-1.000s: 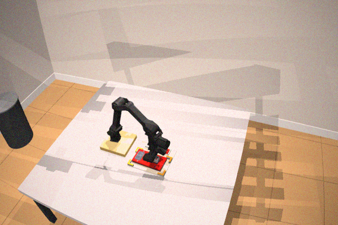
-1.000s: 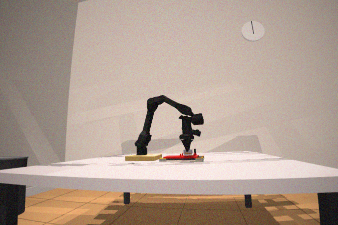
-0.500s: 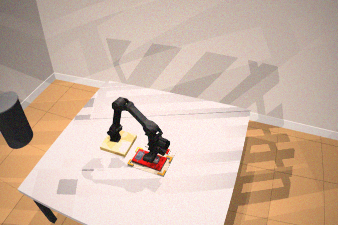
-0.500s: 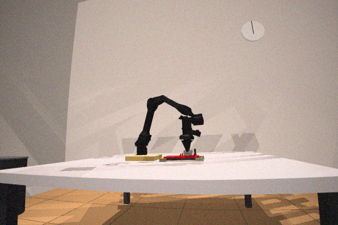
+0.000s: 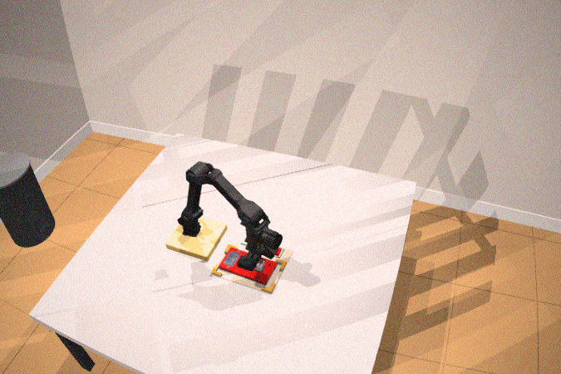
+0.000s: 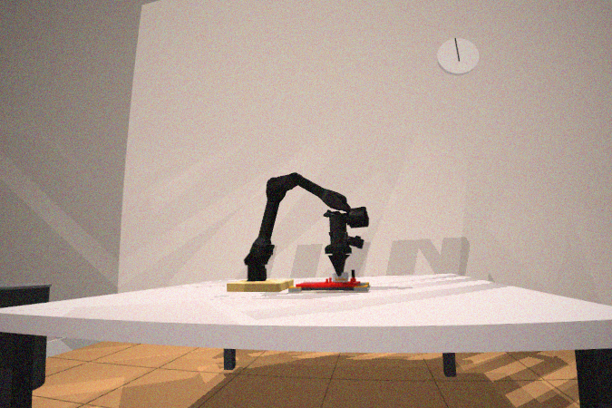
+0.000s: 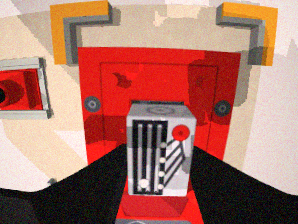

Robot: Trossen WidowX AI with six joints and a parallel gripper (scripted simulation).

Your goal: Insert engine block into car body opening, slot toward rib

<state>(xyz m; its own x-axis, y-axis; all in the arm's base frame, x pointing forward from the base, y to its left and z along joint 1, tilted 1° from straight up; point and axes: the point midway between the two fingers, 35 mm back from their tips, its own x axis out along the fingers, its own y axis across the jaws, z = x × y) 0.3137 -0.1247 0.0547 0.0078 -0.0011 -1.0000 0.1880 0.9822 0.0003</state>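
Right now the grey engine block is 1 cm below my gripper tip. The rest, counted from my gripper tip: black peg: 5 cm ahead, 11 cm to the left, 1 cm below.
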